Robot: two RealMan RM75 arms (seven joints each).
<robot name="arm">
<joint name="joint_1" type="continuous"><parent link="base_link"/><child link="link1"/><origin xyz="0 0 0.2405" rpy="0 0 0"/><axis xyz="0 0 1"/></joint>
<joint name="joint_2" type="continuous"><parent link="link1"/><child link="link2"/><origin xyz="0 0 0" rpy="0 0 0"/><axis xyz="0 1 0"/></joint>
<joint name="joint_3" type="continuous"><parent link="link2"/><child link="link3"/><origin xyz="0 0 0.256" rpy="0 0 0"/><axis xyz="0 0 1"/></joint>
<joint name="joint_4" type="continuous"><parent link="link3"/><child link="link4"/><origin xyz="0 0 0" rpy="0 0 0"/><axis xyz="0 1 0"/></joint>
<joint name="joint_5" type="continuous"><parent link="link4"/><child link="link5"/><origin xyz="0 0 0.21" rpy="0 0 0"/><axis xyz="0 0 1"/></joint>
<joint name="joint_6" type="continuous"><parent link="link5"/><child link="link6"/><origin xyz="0 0 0" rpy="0 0 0"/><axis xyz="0 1 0"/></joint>
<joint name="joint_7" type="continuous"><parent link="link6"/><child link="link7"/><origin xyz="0 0 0.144" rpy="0 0 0"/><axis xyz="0 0 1"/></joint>
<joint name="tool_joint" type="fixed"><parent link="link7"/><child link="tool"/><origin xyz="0 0 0" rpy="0 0 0"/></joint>
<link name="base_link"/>
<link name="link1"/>
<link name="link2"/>
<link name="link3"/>
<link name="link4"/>
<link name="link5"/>
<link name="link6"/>
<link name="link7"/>
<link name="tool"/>
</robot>
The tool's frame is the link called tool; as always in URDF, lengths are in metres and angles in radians. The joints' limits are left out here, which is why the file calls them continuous.
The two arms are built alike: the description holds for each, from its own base.
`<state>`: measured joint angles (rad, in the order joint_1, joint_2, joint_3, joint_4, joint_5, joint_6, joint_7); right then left.
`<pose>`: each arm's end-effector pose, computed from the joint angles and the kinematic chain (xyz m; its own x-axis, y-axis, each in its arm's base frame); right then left.
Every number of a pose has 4 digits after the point.
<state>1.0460 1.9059 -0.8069 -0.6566 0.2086 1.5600 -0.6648 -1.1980 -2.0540 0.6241 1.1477 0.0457 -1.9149 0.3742</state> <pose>0.2107 0.4305 0.0641 0.4768 -0.8551 0.2038 -0.7009 -0.5097 -0.4990 -0.1118 0.4190 0.1024 0.3565 0.9342 -0.0120 0.7546 -0.2955 -0.5859</pose>
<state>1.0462 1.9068 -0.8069 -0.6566 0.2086 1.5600 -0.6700 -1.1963 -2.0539 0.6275 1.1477 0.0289 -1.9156 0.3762</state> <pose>0.2106 0.4304 0.0636 0.4807 -0.8522 0.2069 -0.6985 -0.5147 -0.4972 -0.1103 0.4189 0.1010 0.3650 0.9309 -0.0142 0.7584 -0.3061 -0.5755</pose>
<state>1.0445 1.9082 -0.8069 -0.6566 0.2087 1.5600 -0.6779 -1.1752 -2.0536 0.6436 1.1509 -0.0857 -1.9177 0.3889</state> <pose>0.2112 0.4298 0.0630 0.4849 -0.8486 0.2114 -0.6960 -0.5208 -0.4944 -0.1042 0.4170 0.0930 0.4128 0.9107 -0.0171 0.7856 -0.3654 -0.4993</pose>
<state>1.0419 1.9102 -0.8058 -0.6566 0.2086 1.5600 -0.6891 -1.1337 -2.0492 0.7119 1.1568 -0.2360 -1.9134 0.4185</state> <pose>0.2121 0.4290 0.0620 0.4905 -0.8439 0.2171 -0.6929 -0.5288 -0.4901 -0.0980 0.4130 0.0825 0.4933 0.8689 -0.0413 0.7797 -0.4628 -0.4217</pose>
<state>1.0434 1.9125 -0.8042 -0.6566 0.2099 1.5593 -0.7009 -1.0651 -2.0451 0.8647 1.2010 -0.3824 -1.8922 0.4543</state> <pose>0.2111 0.4291 0.0609 0.5008 -0.8368 0.2215 -0.6881 -0.5401 -0.4847 -0.0932 0.4056 0.0700 0.6010 0.7939 -0.0924 0.7116 -0.5842 -0.3903</pose>
